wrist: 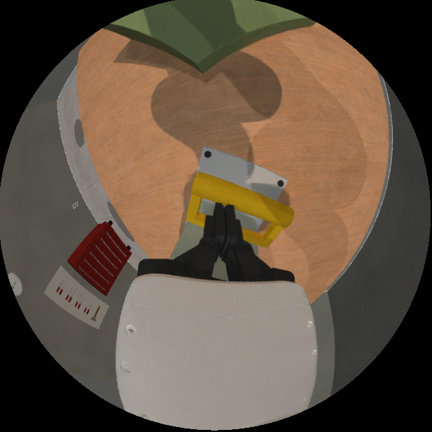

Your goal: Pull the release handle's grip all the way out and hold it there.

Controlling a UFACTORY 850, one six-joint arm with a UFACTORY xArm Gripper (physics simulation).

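The release handle's yellow grip is a thick bar with a rectangular loop, lying slantwise near the middle of the view. It stands in front of a grey metal plate with a dark bolt at each far corner. My gripper is shut and empty. Its fingertips overlap the inner side of the yellow bar and the opening of the loop in this view; whether they touch it or are above it I cannot tell. The fingers hide part of the loop and the pale body below it.
The handle is on a wooden table top. A green block-like base stands at the top edge of the view. Off the table at the lower left are a red slatted object and a white sheet with small tool pictures.
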